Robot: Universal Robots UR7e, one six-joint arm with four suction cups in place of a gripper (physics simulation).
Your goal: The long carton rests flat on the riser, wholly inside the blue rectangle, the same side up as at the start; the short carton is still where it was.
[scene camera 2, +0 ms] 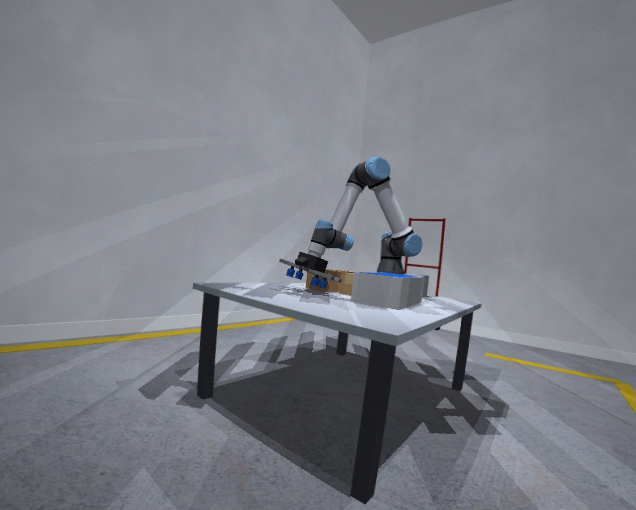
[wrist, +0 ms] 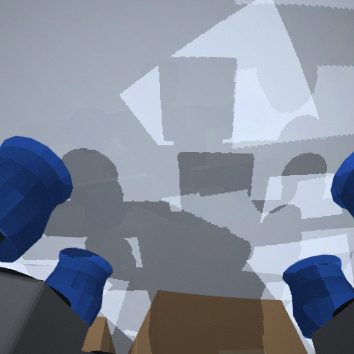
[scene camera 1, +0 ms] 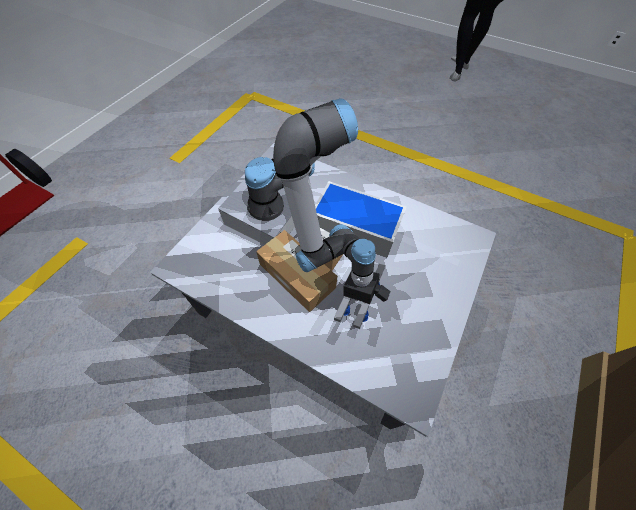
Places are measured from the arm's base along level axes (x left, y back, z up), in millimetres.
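Where they show: hand at its tool point: (scene camera 2: 305,281) (wrist: 197,235); arm's base at its link origin: (scene camera 1: 265,206).
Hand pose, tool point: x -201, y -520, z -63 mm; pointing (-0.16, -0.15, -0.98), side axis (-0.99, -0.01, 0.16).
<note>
Things, the pixels of their top centre, and the offset from my tool point. "spot": a spot on its surface instead. Level surfaces: height alone.
- long brown carton at its top centre: (scene camera 1: 296,263) (scene camera 2: 338,270) dx +8, dy +276, dz +57 mm
- short carton at its top centre: (scene camera 1: 323,241) (scene camera 2: 358,273) dx +147, dy +225, dz +57 mm
- long carton's end at a spot on its surface: (wrist: 207,320) spot: dx -17, dy +126, dz -19 mm
- grey riser at its top centre: (scene camera 1: 358,209) (scene camera 2: 392,274) dx +348, dy +152, dz +74 mm
- blue rectangle at its top centre: (scene camera 1: 358,209) (scene camera 2: 392,274) dx +348, dy +152, dz +74 mm
- pale table at its surface level: dz -46 mm
The long brown carton (scene camera 1: 299,284) (scene camera 2: 331,286) lies on the table, left of the riser in scene camera 1. The short carton (scene camera 1: 332,264) (scene camera 2: 346,286) is beside it, partly hidden by the arm. In the wrist view, what appears to be the long carton's end (wrist: 207,320) is at bottom centre, with a corner of the other carton (wrist: 98,336) to its left. The grey riser (scene camera 1: 384,246) (scene camera 2: 376,290) bears the blue rectangle (scene camera 1: 361,209) (scene camera 2: 390,275); no carton is on it. My gripper (scene camera 1: 356,313) (scene camera 2: 306,277) (wrist: 195,237) hangs tilted above the table beyond the cartons, its blue cups holding nothing.
The pale table (scene camera 1: 461,255) (scene camera 2: 297,303) carries the arm's base on a low grey block (scene camera 1: 238,220). My forearm (scene camera 1: 302,212) passes over the cartons, close beside the riser. A person (scene camera 1: 469,37), a red cart (scene camera 1: 23,204) and a large brown box (scene camera 1: 618,425) are off the table.
</note>
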